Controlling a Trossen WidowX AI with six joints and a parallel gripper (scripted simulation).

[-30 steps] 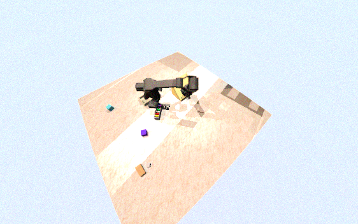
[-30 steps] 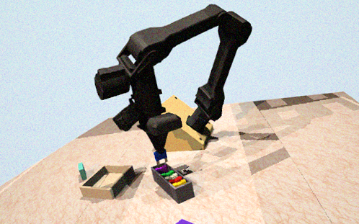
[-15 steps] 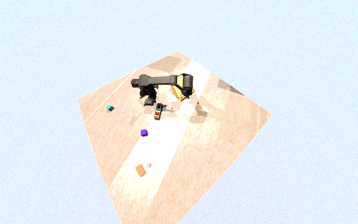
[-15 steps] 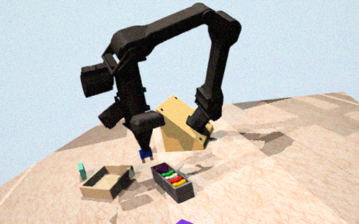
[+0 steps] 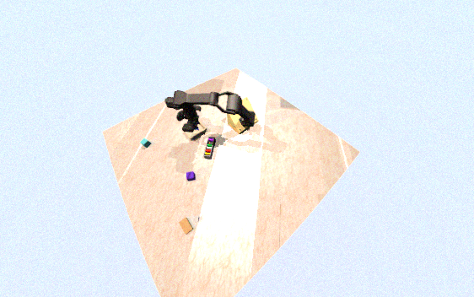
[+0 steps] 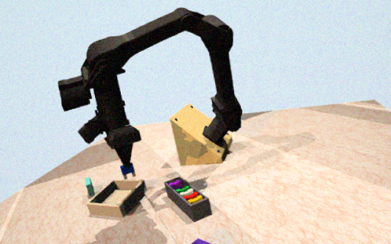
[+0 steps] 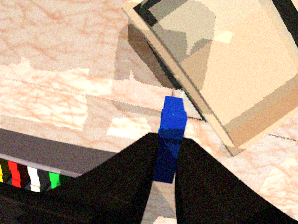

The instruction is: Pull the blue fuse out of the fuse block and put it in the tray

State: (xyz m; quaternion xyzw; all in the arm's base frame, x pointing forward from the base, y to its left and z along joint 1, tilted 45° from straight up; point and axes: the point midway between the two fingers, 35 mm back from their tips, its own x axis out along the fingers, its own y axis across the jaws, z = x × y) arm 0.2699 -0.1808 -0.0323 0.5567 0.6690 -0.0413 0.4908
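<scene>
Right now the tan tray is 1 cm behind my gripper tip, 6 cm to the right of it and 10 cm below it. From my gripper tip the other things lie so: teal cube (29 cm ahead, 22 cm to the right, 8 cm below); then purple cube (21 cm ahead, 19 cm to the left, 8 cm below); then blue fuse (1 cm below).
</scene>
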